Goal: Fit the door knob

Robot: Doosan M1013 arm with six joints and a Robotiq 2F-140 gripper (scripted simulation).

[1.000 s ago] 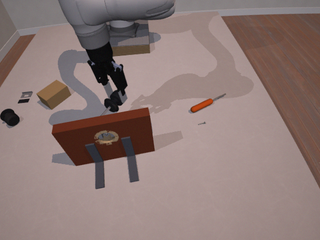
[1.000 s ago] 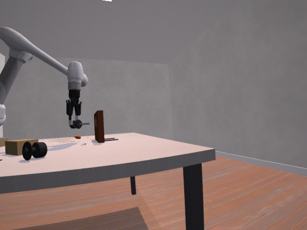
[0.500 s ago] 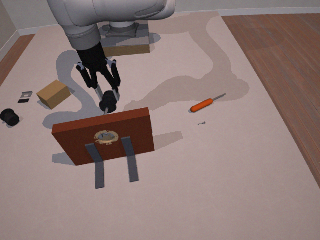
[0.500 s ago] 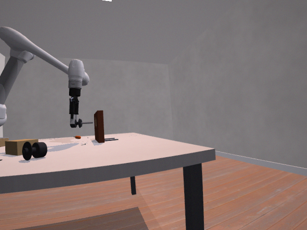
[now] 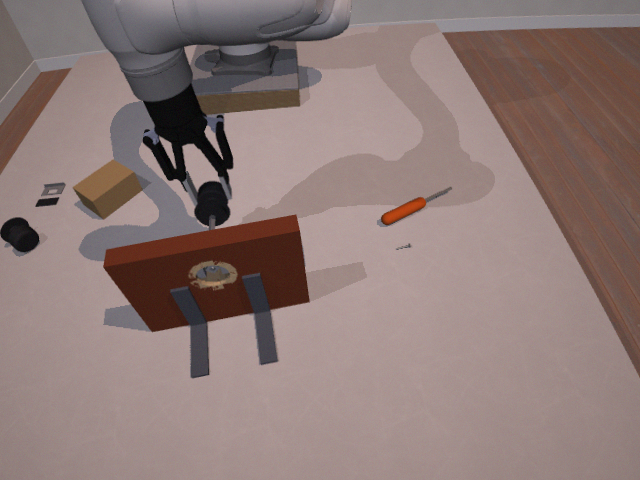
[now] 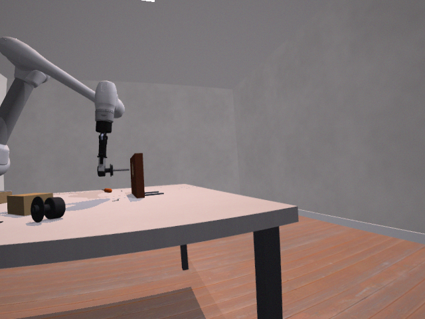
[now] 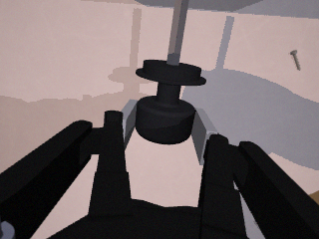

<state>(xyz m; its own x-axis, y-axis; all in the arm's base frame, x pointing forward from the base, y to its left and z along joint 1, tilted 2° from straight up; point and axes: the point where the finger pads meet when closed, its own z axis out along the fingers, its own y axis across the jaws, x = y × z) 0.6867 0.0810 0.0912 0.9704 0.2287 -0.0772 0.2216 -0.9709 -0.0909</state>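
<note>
My gripper is now 160 mm short of the latch socket, 40 mm to the right of it and 30 mm above it. Round my hand: tan box: 140 mm behind, 330 mm to the right, 140 mm below; then brown wood panel: 160 mm ahead, 40 mm to the left, 50 mm below; then screw: 380 mm to the left, 160 mm below.
</note>
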